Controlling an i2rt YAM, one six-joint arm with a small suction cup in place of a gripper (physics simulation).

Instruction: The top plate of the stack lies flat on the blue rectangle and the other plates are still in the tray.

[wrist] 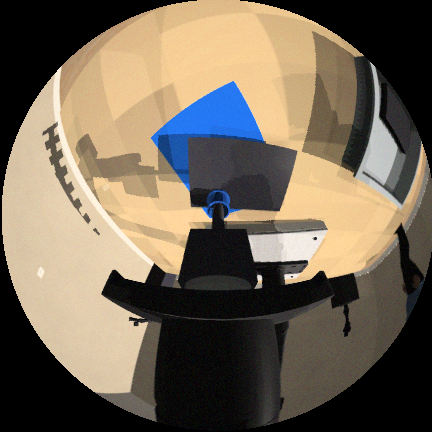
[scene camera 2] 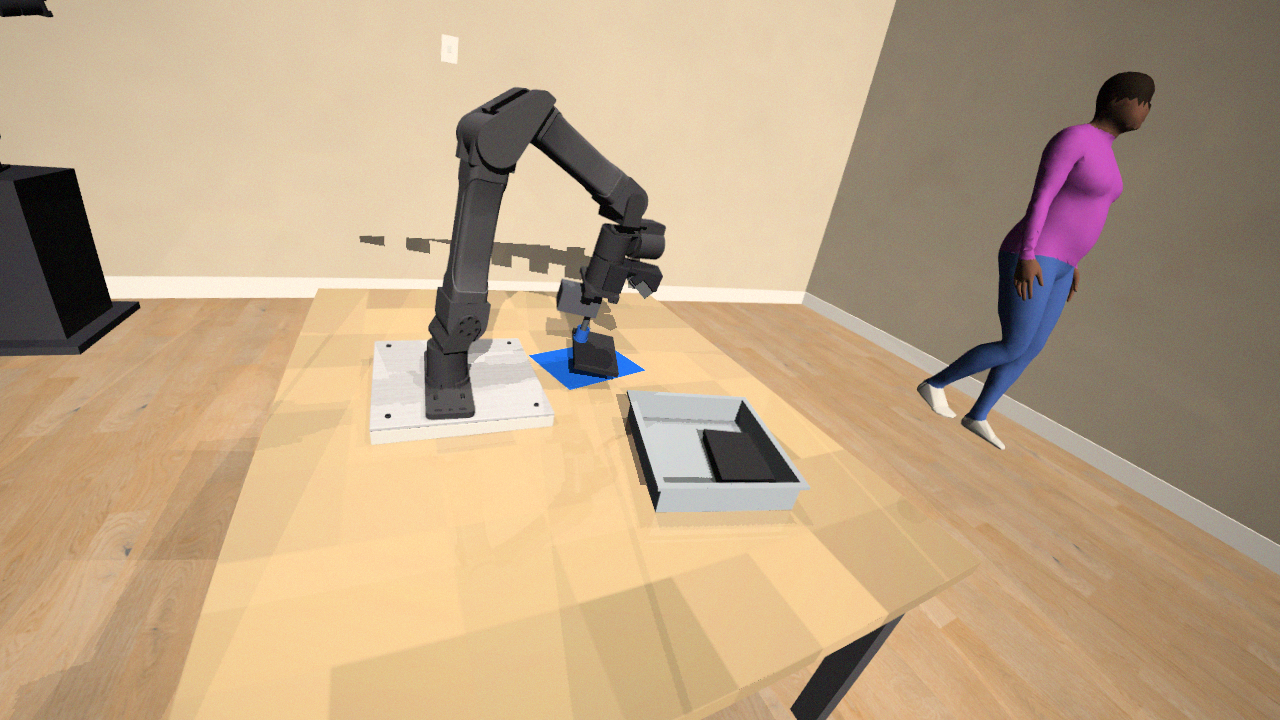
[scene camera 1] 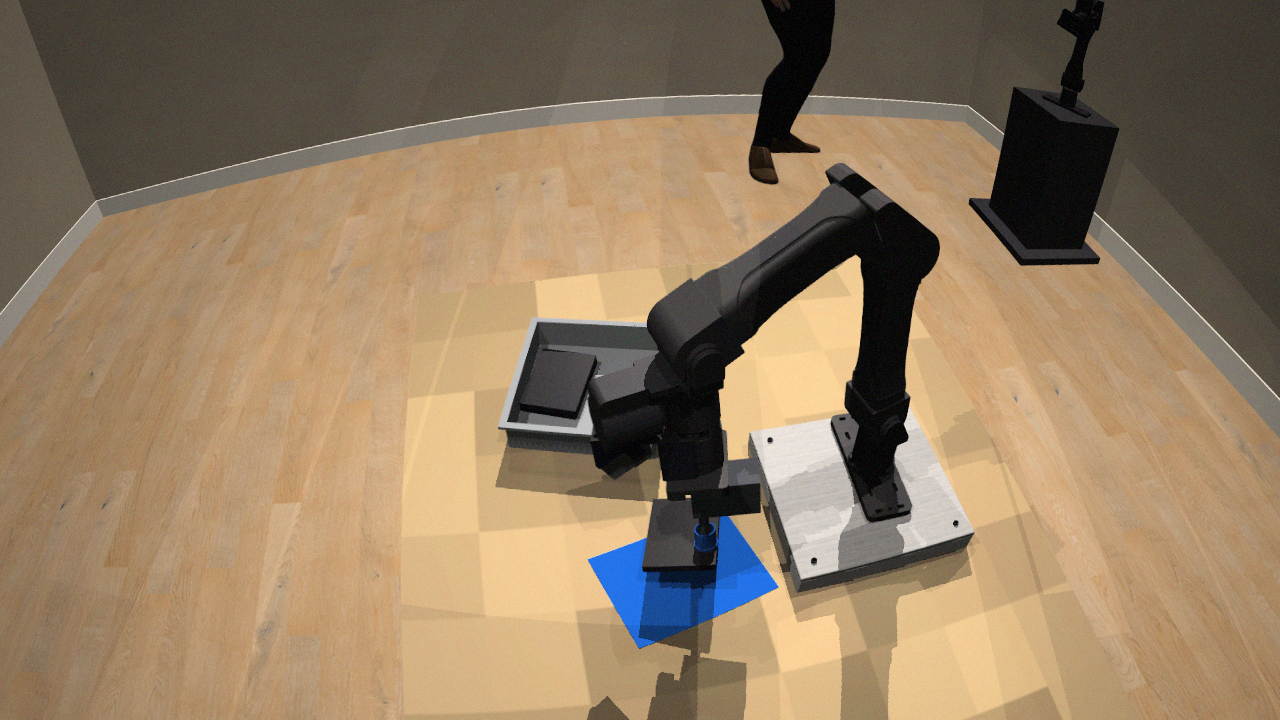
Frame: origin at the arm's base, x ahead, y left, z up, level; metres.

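Seen in the pictures: hand, tool point: [wrist: 217, 195] [scene camera 2: 578, 342] [scene camera 1: 706, 550]; arm's base, link origin: [wrist: 271, 267] [scene camera 2: 447, 383] [scene camera 1: 869, 465].
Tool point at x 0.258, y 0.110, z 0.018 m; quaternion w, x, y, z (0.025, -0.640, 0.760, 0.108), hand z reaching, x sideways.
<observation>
Offsets run from my tool point to a thing's top centre.
My suction cup [scene camera 1: 704, 539] [scene camera 2: 580, 335] [wrist: 218, 202] holds a dark square plate @[dx +0.024, dy -0.033, dz +0.018 m] [scene camera 1: 669, 537] [scene camera 2: 595, 356] [wrist: 245, 170] near one corner. The plate is above the blue rectangle [scene camera 1: 617, 573] [scene camera 2: 553, 362] [wrist: 225, 110], with its shadow on the blue. It looks tilted in scene camera 2, its tray-side edge lower. Part of it reaches past the rectangle's edge in the wrist view. The grey tray @[dx +0.114, dy -0.335, dz +0.001 m] [scene camera 1: 546, 431] [scene camera 2: 725, 497] [wrist: 377, 162] holds a dark plate or stack @[dx +0.161, dy -0.359, dz -0.027 m] [scene camera 1: 556, 383] [scene camera 2: 738, 454] [wrist: 395, 115]; the number of plates there cannot be told.
The arm's pale base plate [scene camera 1: 805, 501] [scene camera 2: 510, 402] [wrist: 315, 237] is beside the blue rectangle. A person [scene camera 1: 787, 80] stands beyond the table, and another person [scene camera 2: 1083, 197] shows in scene camera 2. A black pedestal [scene camera 1: 1051, 170] [scene camera 2: 35, 259] stands apart from the table.
</observation>
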